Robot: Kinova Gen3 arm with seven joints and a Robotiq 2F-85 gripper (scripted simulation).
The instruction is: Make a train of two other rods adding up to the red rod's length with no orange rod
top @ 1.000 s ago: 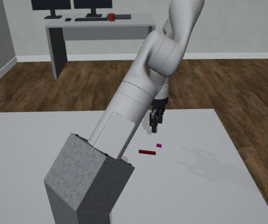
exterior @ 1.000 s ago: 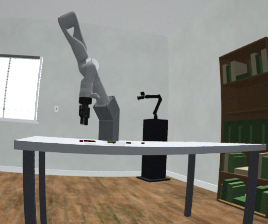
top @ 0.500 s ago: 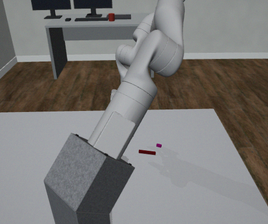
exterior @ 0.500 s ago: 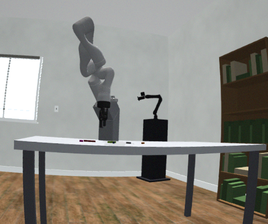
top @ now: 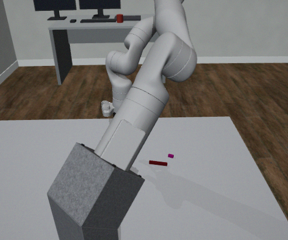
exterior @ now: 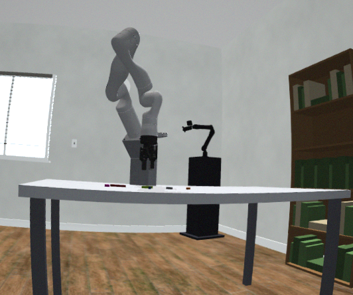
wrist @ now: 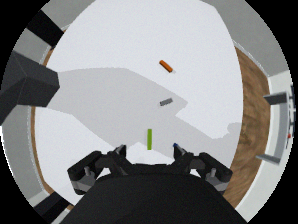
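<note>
Right now my hand is 80 mm above the lime rod. From my hand the other things lie so: grey rod: 90 mm to the left, 80 mm below, 40 mm ahead; red rod: 120 mm to the right, 80 mm below, 50 mm behind; blue rod: 80 mm below, 60 mm ahead, 20 mm to the right.
</note>
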